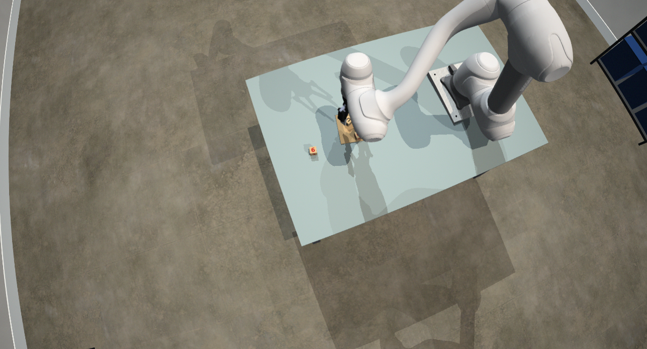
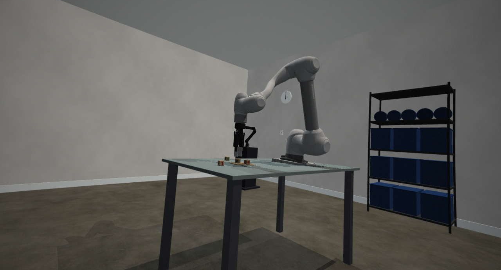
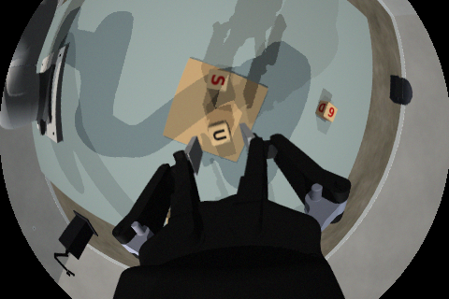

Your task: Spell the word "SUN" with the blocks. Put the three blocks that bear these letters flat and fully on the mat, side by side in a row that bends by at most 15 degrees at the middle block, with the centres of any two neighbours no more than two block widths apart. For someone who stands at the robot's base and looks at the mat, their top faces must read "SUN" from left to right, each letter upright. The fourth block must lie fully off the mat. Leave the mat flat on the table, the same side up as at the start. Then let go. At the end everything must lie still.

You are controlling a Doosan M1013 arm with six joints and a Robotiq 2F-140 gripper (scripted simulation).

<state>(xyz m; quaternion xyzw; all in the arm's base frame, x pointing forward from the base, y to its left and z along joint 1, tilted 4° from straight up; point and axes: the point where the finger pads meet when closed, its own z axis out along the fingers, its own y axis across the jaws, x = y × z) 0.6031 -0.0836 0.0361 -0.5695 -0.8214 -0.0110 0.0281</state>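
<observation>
Right now my hand is 8 cm above the mat, 3 cm to the right of it and 1 cm past it. The rest, counted from my hand: S block: 8 cm to the left, 6 cm below, 1 cm behind; N block: 22 cm to the right, 9 cm behind, 6 cm below; 6 block: 20 cm ahead, 6 cm to the left, 6 cm below.
</observation>
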